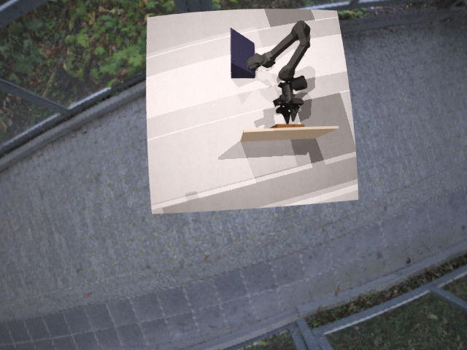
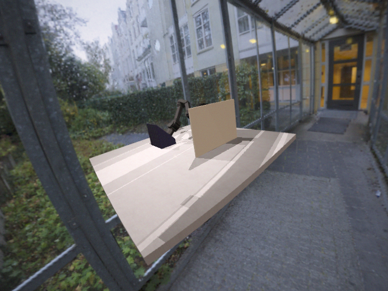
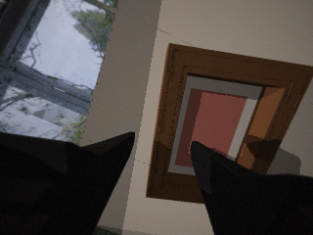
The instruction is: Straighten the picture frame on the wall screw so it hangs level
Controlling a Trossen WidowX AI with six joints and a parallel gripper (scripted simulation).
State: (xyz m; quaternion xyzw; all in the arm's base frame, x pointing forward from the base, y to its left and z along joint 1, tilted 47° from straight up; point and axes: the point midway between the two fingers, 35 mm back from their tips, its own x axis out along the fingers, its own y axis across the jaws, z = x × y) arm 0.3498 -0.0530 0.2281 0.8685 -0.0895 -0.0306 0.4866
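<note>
The picture frame is 3 cm ahead of my gripper tip, 2 cm to the right of it and 5 cm below it. Also, from my gripper tip: beige wall panel 4 cm ahead, 2 cm to the right, 7 cm below.
</note>
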